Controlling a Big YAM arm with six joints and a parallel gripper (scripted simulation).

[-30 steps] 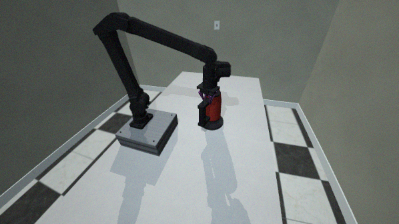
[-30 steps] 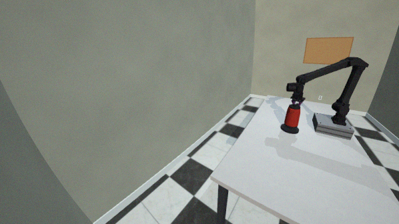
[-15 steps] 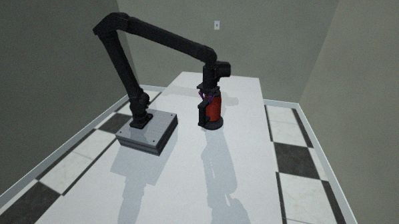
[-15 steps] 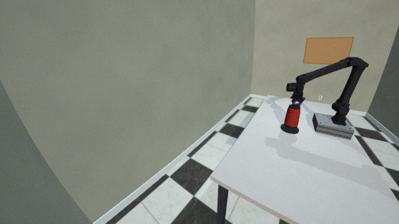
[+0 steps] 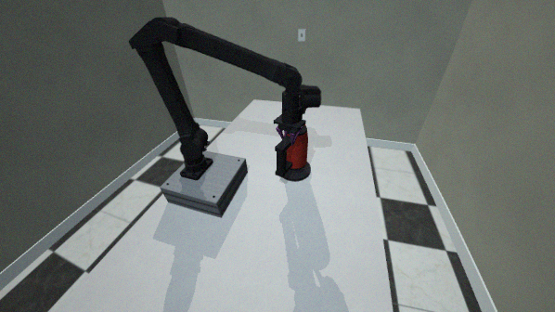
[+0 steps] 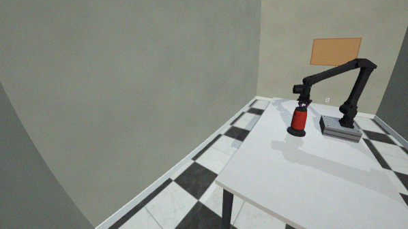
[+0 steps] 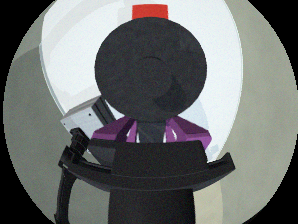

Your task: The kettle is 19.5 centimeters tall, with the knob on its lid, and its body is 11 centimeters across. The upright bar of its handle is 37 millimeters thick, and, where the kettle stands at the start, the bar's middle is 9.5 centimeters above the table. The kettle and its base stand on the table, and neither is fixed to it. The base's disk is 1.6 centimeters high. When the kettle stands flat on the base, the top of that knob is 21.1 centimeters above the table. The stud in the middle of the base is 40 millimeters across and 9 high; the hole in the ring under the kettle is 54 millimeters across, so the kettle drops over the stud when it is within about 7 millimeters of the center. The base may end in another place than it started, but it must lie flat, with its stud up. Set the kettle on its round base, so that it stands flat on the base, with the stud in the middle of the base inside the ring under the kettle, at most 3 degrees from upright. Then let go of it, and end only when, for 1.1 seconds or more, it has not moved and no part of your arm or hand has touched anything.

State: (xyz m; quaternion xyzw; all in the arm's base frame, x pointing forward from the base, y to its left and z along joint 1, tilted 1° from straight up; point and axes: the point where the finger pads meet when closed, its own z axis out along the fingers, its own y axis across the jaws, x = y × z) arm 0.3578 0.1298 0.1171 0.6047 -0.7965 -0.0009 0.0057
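My gripper is now 5 cm above the red kettle, 2 cm to the right of it and 1 cm short of it. From my hand the other things lie so: round black base: 19 cm below, 6 cm to the left, 1 cm ahead.
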